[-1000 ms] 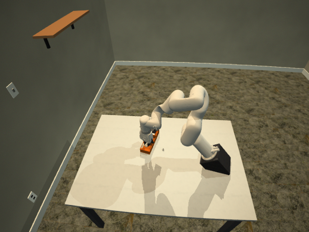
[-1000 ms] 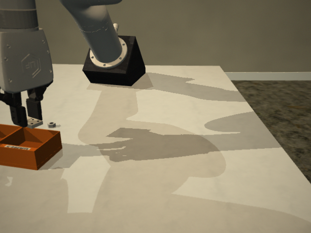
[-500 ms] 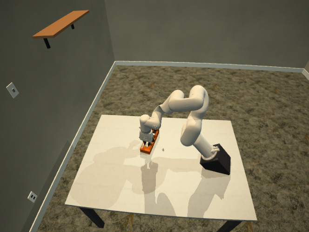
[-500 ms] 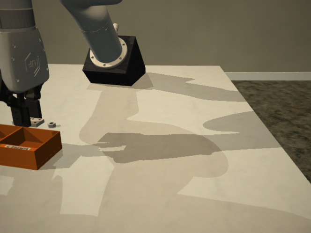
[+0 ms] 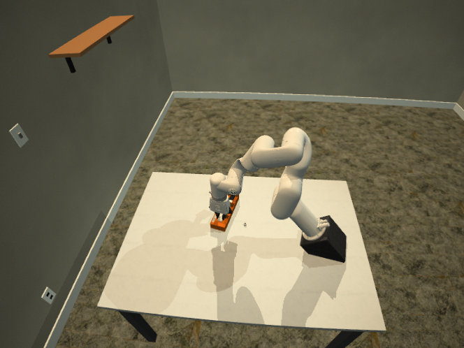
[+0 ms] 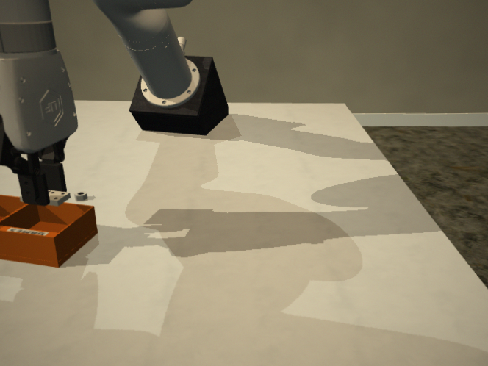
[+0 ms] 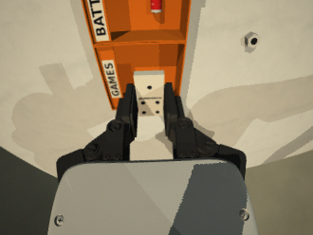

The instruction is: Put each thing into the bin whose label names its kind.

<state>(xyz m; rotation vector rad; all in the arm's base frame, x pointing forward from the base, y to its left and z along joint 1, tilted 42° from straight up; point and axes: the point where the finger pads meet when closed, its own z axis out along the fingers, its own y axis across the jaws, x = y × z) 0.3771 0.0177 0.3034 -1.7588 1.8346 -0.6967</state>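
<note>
My gripper is now 1 cm past the red battery, 8 cm to the left of it and 7 cm above it. Round my hand: black thing 1 cm behind, 16 cm to the right, 6 cm below; then white domino 2 cm below; then grey nut 13 cm behind, 3 cm to the right, 8 cm below.
</note>
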